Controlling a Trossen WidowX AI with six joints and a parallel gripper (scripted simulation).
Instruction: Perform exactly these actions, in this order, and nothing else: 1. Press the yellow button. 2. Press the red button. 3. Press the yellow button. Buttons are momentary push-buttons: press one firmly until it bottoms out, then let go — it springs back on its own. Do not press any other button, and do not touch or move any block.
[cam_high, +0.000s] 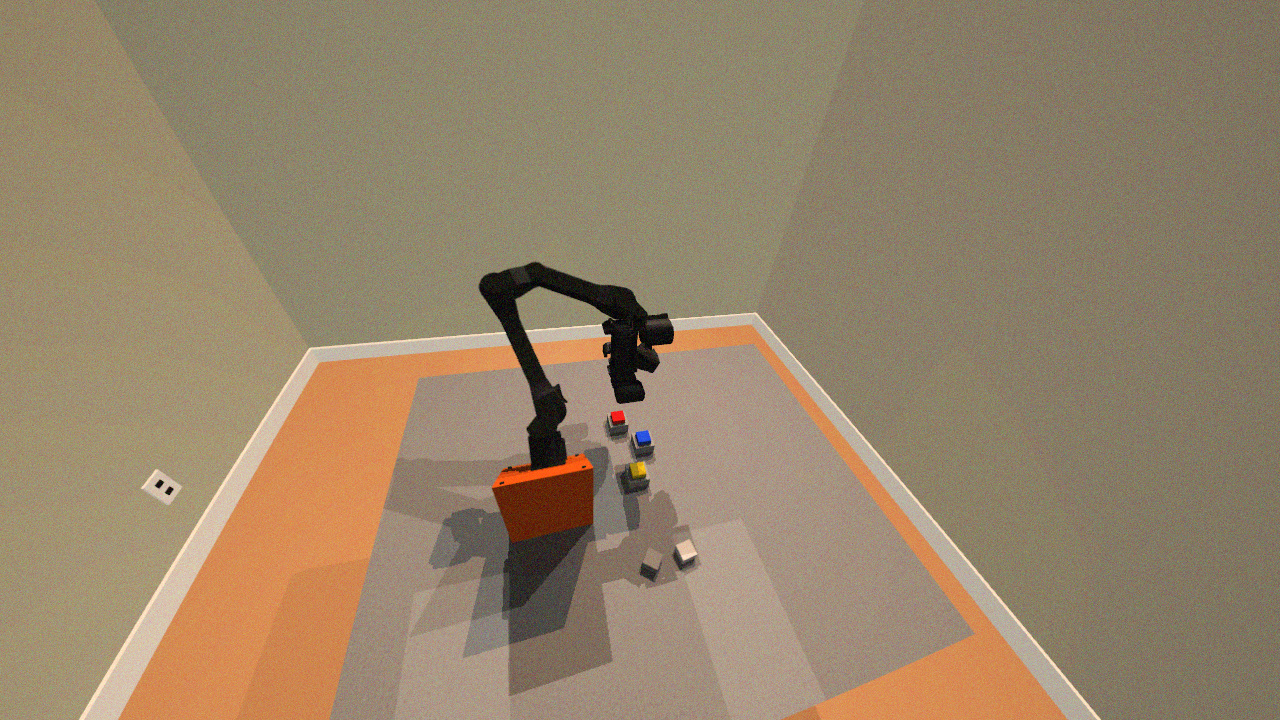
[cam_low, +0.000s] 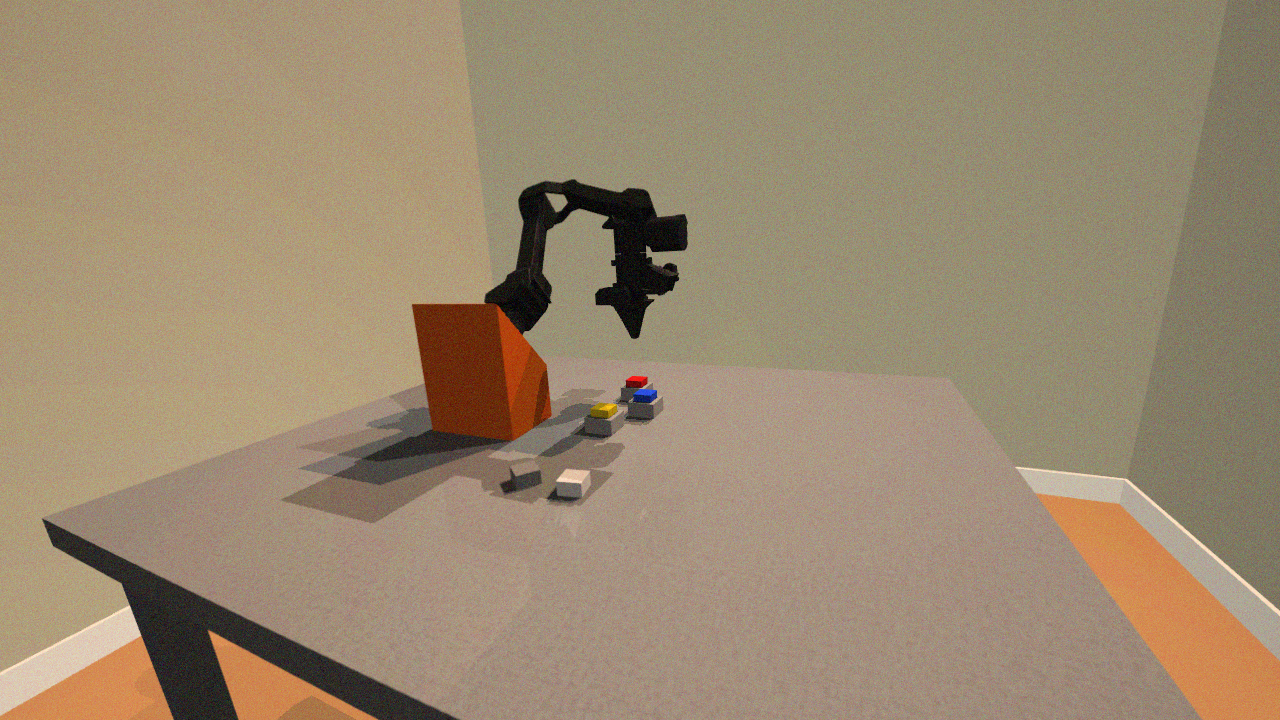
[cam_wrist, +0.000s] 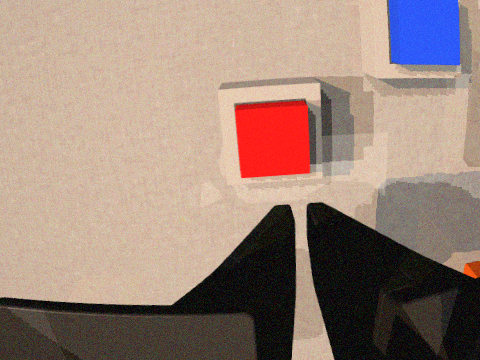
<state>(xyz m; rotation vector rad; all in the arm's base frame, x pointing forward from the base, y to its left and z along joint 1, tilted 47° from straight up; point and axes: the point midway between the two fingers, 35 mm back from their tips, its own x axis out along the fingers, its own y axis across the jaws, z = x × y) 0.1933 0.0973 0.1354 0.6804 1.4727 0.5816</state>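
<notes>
Right now the yellow button is 16 cm to the right of my gripper tip and 9 cm below it. Round my gripper tip: blue button: 9 cm below, 8 cm to the right, 4 cm ahead; grey block: 35 cm to the right, 11 cm below, 2 cm behind; red button: 9 cm below.
</notes>
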